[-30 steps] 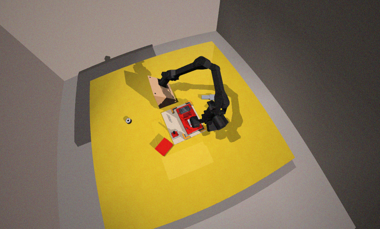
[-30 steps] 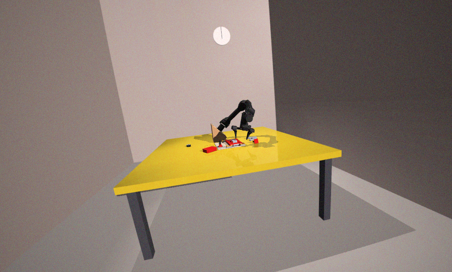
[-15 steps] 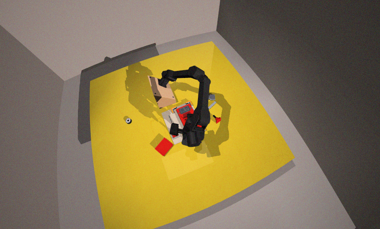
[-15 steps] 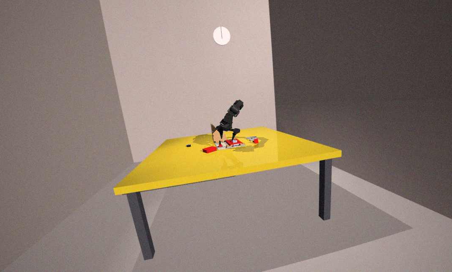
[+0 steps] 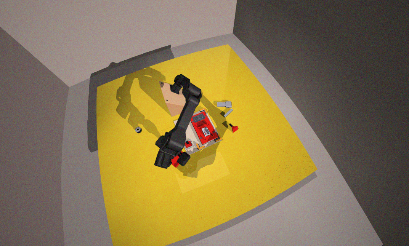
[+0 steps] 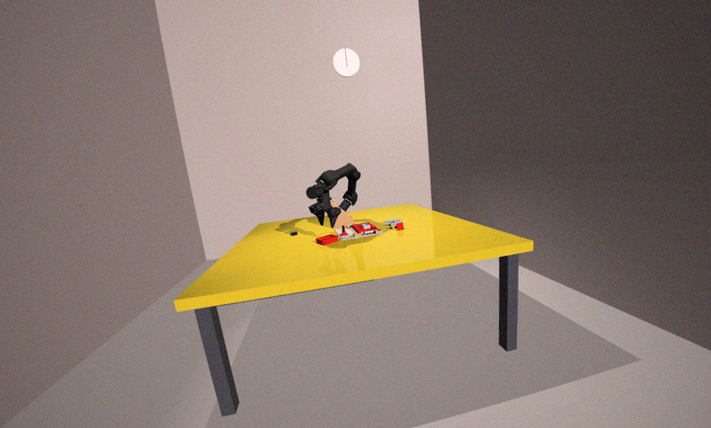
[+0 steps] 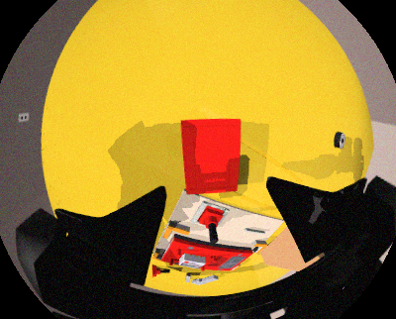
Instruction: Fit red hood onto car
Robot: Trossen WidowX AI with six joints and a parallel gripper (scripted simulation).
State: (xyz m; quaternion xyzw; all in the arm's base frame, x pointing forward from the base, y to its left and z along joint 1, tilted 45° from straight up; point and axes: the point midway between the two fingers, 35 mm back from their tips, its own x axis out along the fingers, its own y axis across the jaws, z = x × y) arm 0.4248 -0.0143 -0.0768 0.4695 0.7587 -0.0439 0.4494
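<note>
Right now the red hood is 1 cm to the right of my gripper tip and 6 cm below it. The rest, counted from my gripper tip: grey engine block (11 cm behind, 20 cm to the left, 5 cm below); silver-black wheel (24 cm behind, 23 cm to the right, 7 cm below); pale jig plate (14 cm behind, 16 cm to the left, 7 cm below).
</note>
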